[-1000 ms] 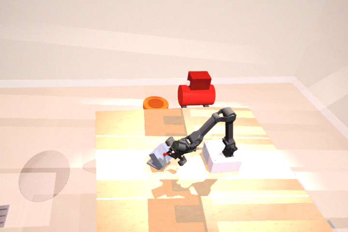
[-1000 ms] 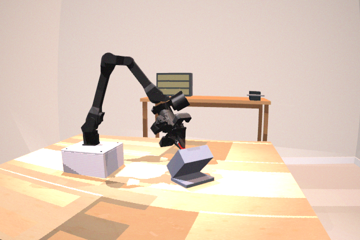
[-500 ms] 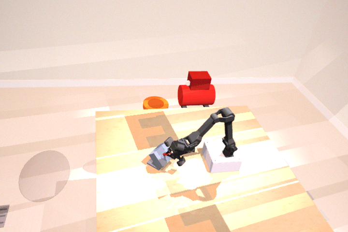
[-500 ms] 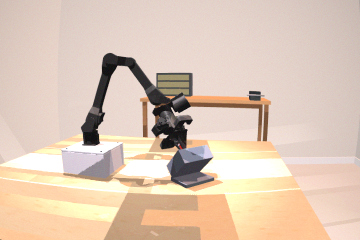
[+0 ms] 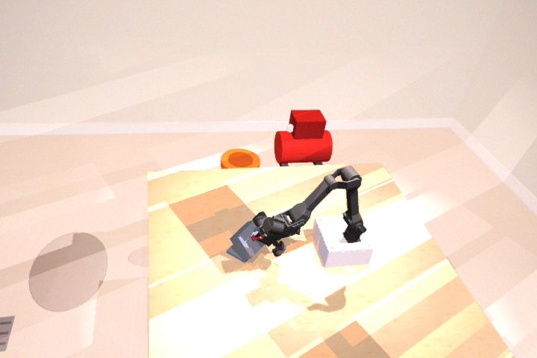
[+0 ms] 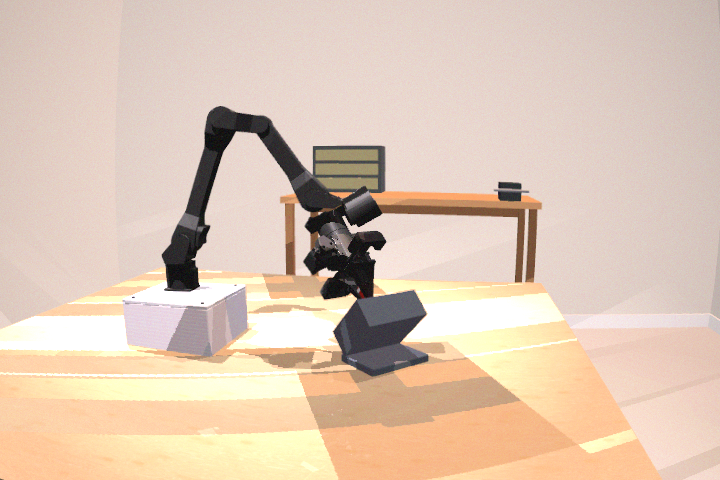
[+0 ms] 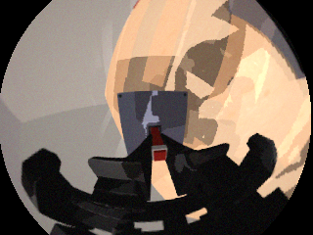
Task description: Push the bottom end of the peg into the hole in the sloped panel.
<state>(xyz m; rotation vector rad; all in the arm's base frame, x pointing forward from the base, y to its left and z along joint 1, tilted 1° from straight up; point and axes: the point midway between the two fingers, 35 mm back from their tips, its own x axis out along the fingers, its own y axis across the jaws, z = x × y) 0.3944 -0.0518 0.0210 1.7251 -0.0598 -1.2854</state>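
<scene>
The red peg is 10 mm behind my gripper tip, 10 mm to the left of it and 10 mm above it. Round my gripper tip: grey sloped panel (20 mm ahead, 20 mm to the right, 30 mm below).
</scene>
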